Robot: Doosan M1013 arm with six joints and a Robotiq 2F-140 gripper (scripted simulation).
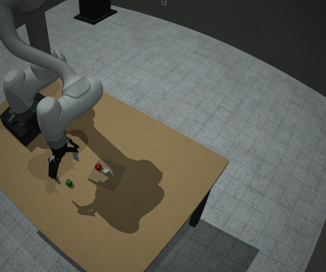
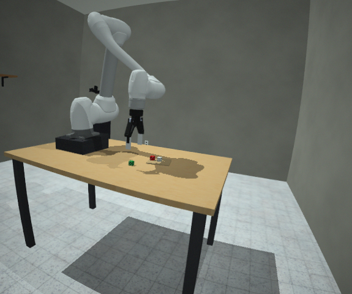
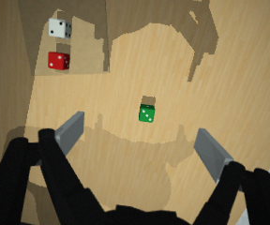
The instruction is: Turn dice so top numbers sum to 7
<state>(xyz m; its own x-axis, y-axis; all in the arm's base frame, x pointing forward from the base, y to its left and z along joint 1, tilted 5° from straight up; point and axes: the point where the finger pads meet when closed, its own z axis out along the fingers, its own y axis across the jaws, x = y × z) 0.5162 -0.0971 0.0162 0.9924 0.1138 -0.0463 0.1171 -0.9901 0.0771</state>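
My hand is 10 cm above the green die, 1 cm to the left of it and 1 cm past it. Also, from my hand: red die: 15 cm to the left, 10 cm below, 4 cm ahead; white die: 15 cm to the left, 10 cm below, 9 cm ahead; tan mat: 15 cm to the left, 11 cm below, 9 cm ahead.
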